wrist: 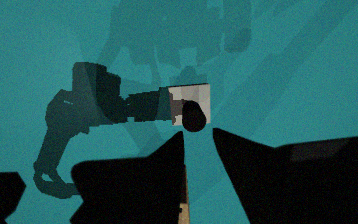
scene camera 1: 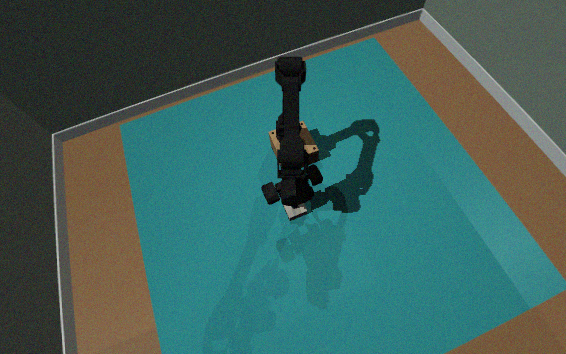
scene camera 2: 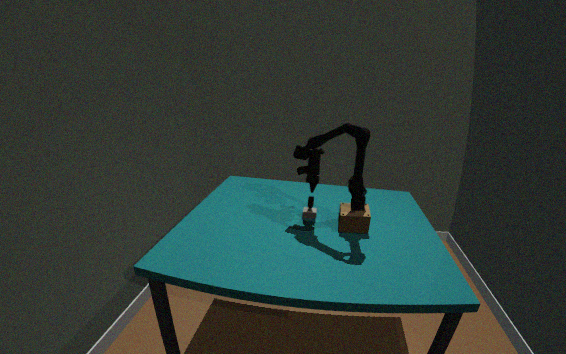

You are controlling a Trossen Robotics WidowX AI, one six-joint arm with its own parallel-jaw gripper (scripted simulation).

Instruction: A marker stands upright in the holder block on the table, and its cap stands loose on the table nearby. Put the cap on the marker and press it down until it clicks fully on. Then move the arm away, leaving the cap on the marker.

In view: the gripper (scene camera 1: 293, 194).
The gripper shows as well in the wrist view (wrist: 197, 134).
